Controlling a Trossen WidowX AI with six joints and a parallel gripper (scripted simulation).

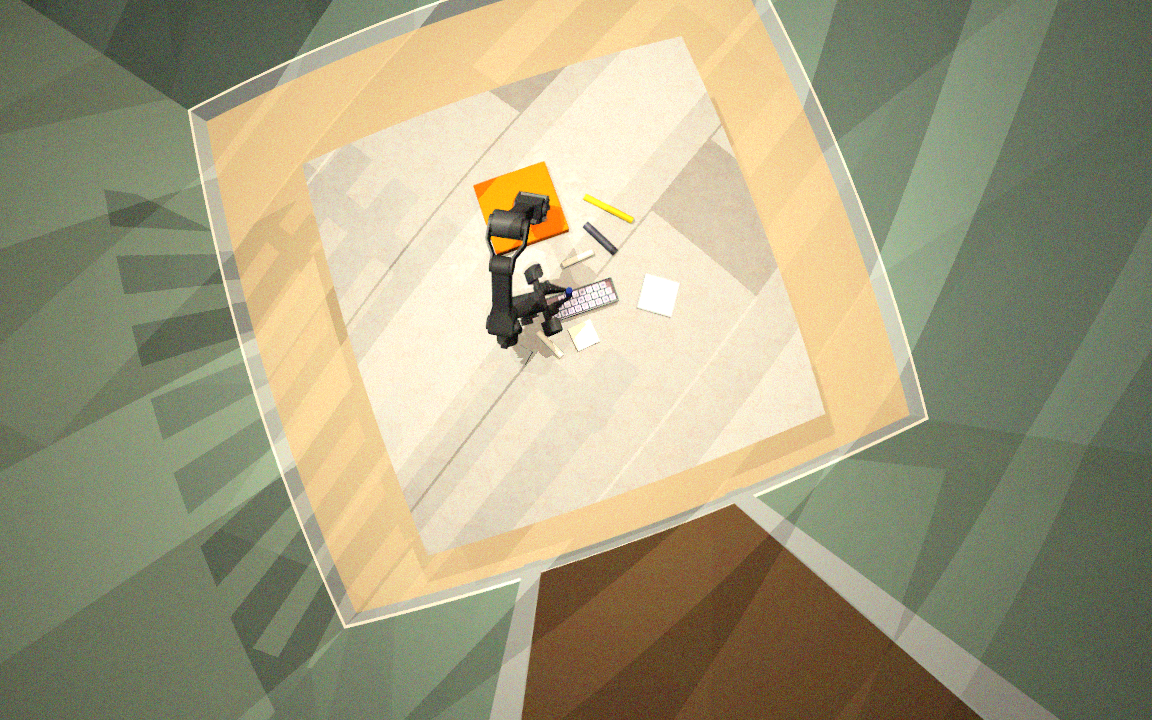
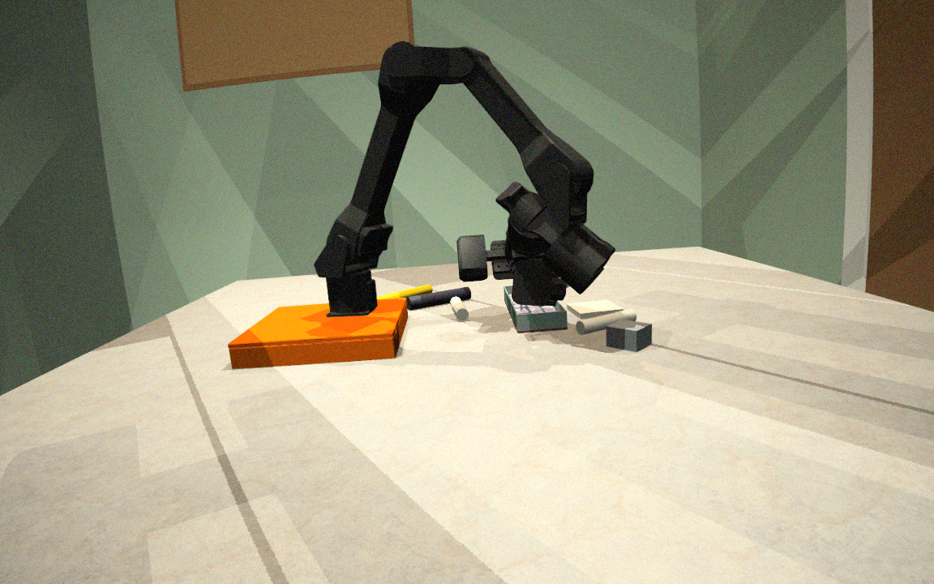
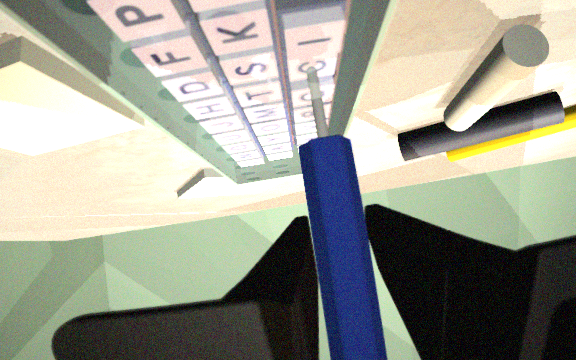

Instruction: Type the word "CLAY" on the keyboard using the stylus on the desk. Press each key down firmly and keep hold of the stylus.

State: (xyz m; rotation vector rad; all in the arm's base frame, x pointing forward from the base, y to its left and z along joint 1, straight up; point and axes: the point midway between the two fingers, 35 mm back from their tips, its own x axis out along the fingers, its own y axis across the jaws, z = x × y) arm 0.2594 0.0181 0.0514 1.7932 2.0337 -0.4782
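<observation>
Now: gripper tip 12 cm short of the tan card, 6 cm above it and 2 cm to the right of it. Round my gripper tip: dark cylinder: 15 cm behind, 12 cm to the left, 6 cm below; then dark block: 16 cm to the right, 14 cm ahead, 6 cm below; then blue stylus: 1 cm below.
</observation>
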